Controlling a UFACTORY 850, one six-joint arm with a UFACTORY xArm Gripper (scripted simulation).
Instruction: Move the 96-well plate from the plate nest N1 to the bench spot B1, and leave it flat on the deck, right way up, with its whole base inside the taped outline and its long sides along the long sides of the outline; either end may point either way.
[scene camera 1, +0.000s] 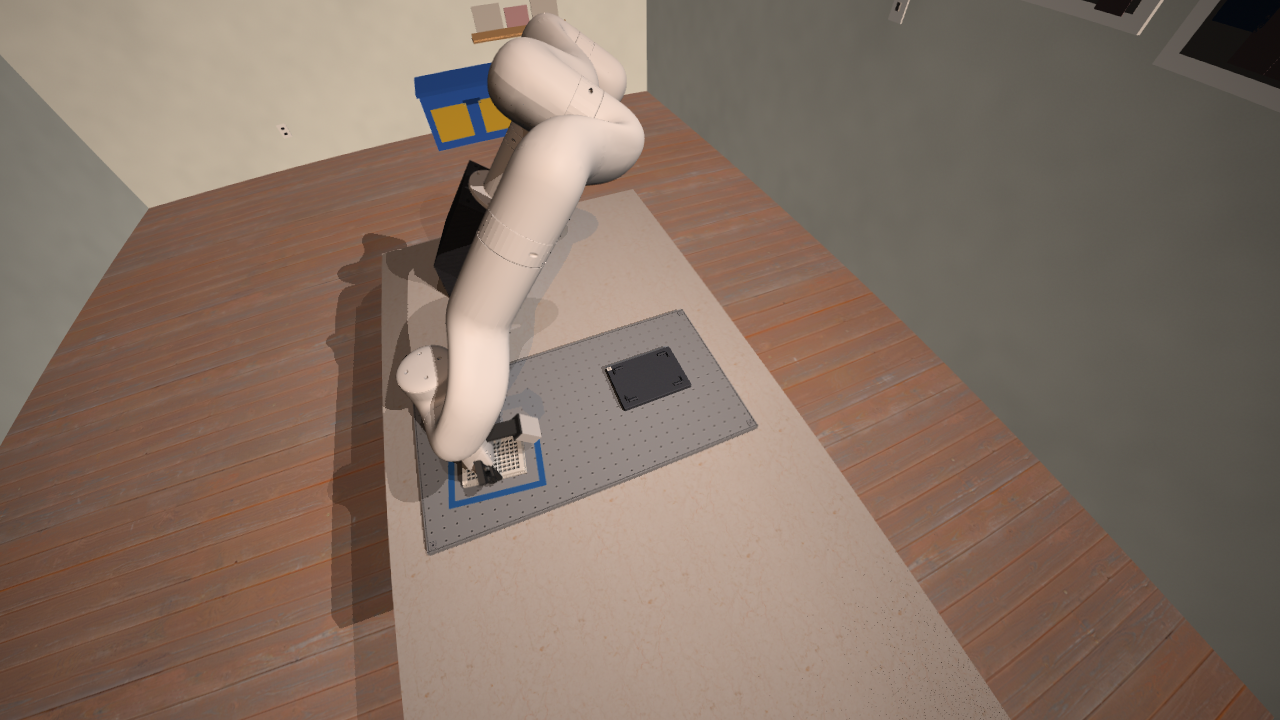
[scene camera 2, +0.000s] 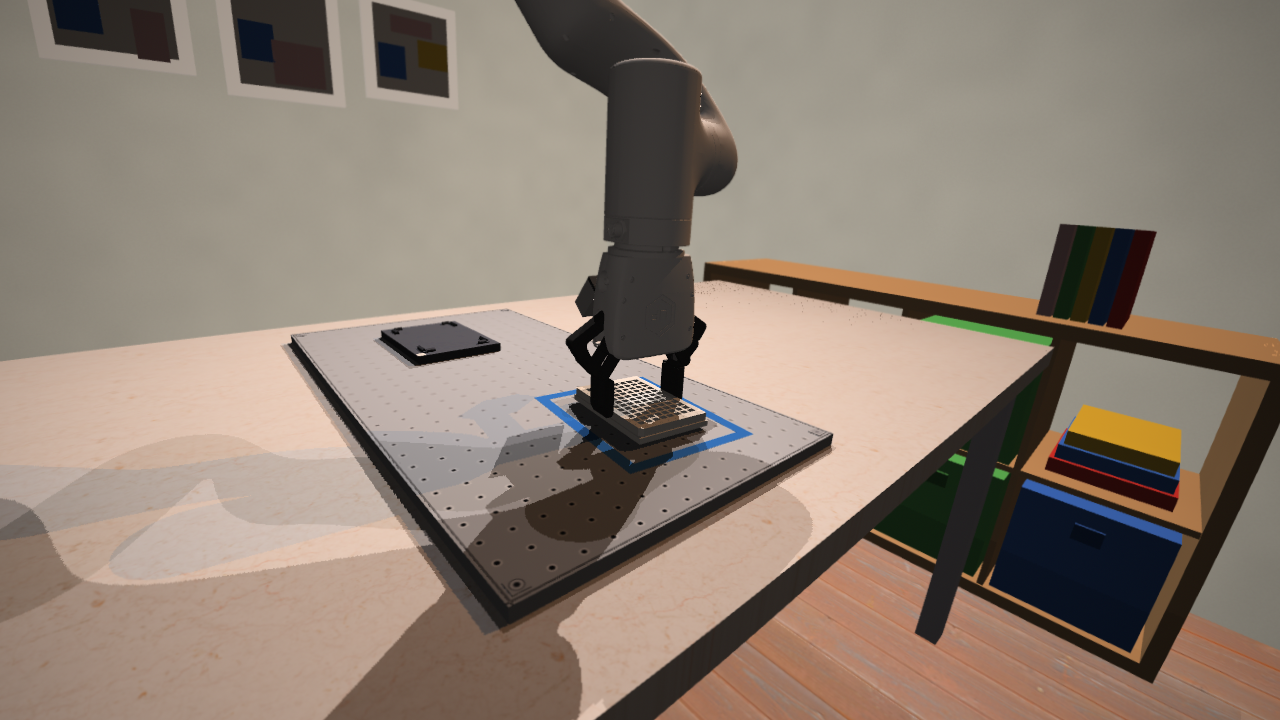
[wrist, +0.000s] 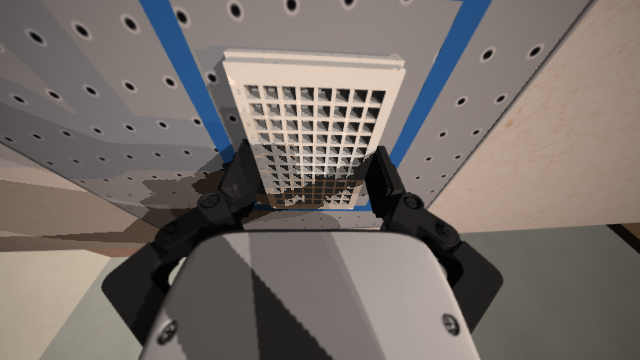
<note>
In view: the gripper (scene camera 2: 638, 404) and a white 96-well plate (scene camera 1: 514, 449).
The white 96-well plate also shows in the wrist view (wrist: 320, 162). The gripper shows as well in scene camera 1 (scene camera 1: 493, 459) and in the wrist view (wrist: 313, 159).
</note>
